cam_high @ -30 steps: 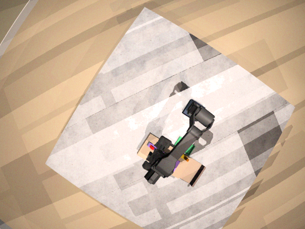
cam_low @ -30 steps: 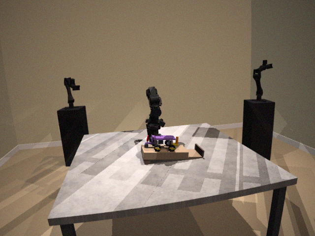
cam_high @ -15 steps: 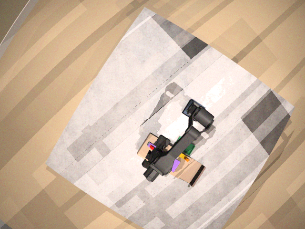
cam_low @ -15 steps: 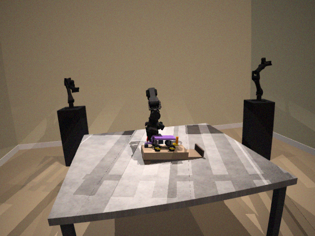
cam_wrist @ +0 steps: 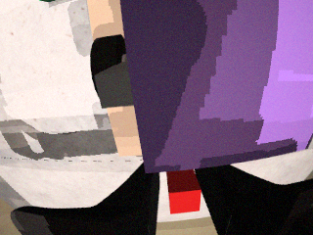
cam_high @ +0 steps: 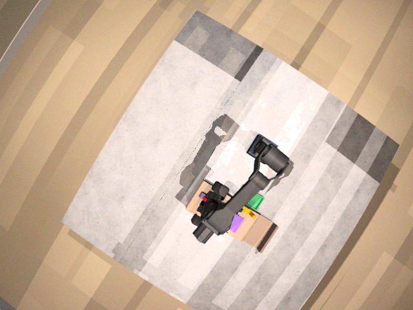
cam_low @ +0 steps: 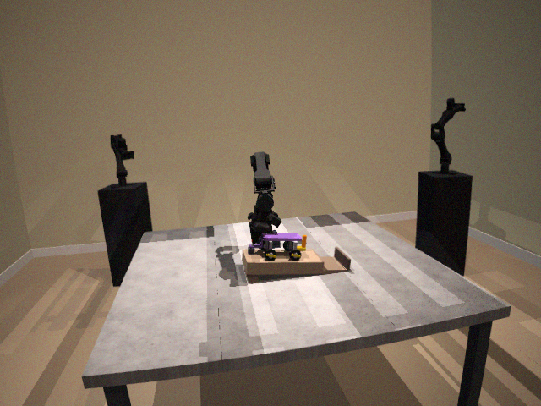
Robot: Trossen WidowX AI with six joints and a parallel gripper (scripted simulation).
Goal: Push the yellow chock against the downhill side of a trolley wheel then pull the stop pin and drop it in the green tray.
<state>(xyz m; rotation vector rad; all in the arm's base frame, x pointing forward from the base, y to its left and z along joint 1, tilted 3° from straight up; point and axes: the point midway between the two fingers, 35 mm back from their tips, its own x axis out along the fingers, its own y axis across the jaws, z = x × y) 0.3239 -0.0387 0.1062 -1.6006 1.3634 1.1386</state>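
Now: the yellow chock 190 mm to the left of my gripper tip, 70 mm behind it and 50 mm below it. From my gripper tip the other things lie so: red-headed stop pin (right at my gripper tip); then tan ramp (110 mm to the left, 80 mm below); then purple trolley (100 mm to the left, 20 mm below).
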